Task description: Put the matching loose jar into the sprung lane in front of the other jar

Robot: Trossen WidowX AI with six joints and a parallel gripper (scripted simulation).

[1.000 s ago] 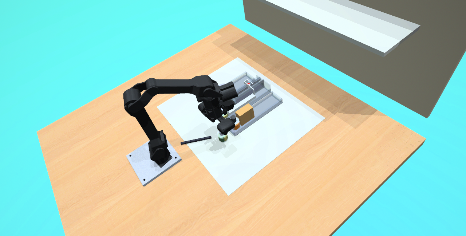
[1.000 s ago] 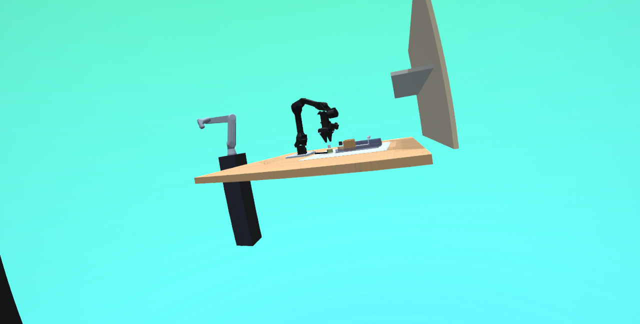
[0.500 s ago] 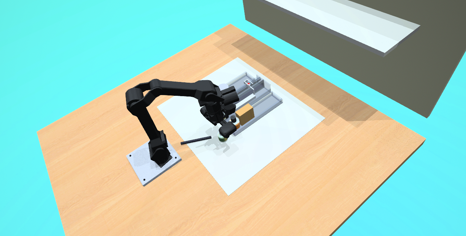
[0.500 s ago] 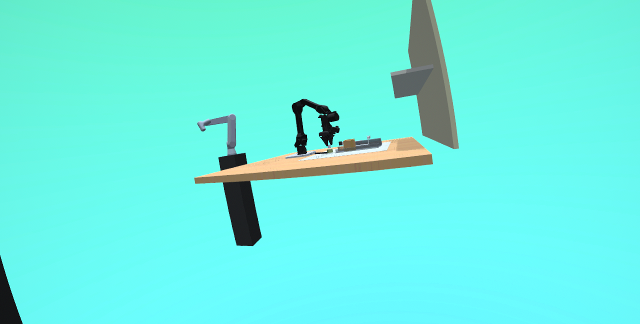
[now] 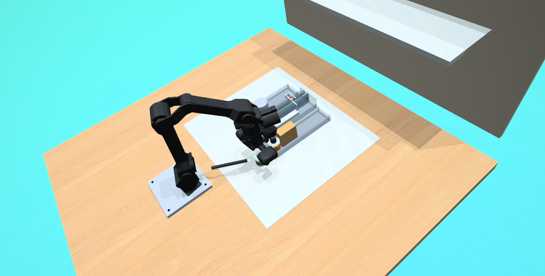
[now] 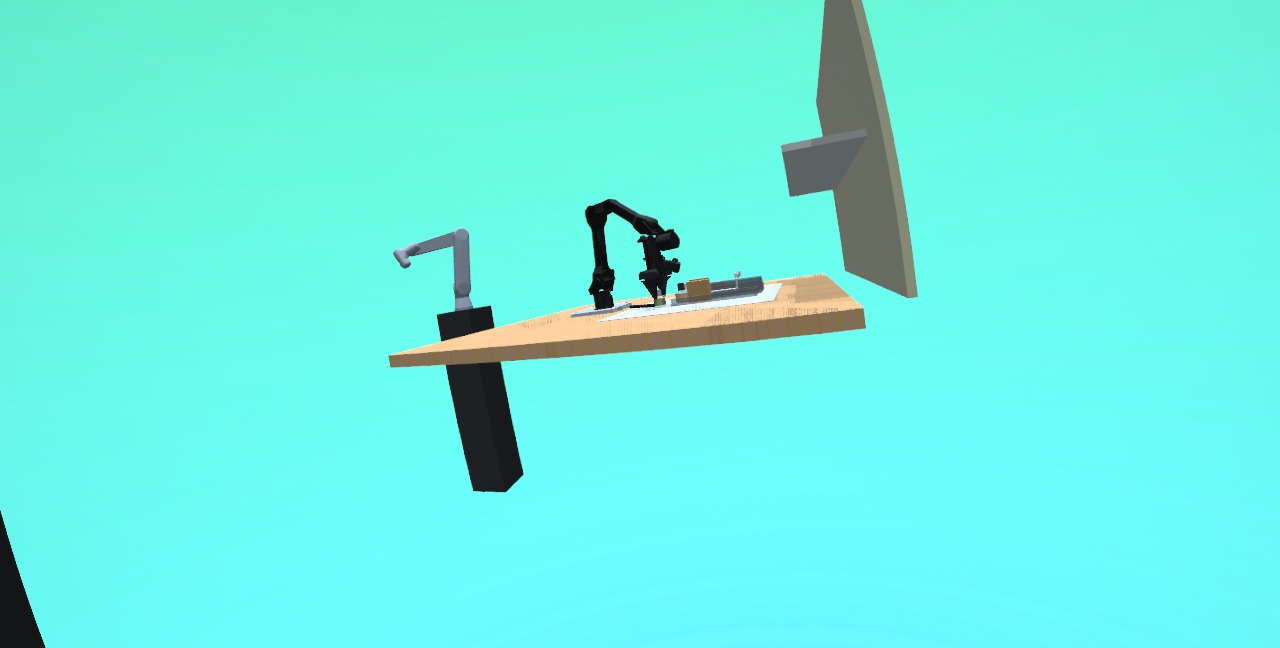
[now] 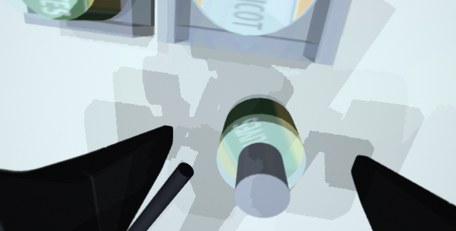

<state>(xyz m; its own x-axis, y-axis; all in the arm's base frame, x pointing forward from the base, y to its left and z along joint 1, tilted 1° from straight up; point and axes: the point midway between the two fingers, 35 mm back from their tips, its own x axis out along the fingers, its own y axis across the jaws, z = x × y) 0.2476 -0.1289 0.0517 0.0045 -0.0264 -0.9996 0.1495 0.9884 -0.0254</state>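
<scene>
Now: gripper tip 80 mm short of the apricot jar and 10 mm below it. Round my gripper tip: black rod (90 mm behind, 90 mm to the left, 30 mm below); then shelf (590 mm ahead, 10 mm to the left, 340 mm above); then pale pusher plate (200 mm ahead, 90 mm to the left, 20 mm above).
</scene>
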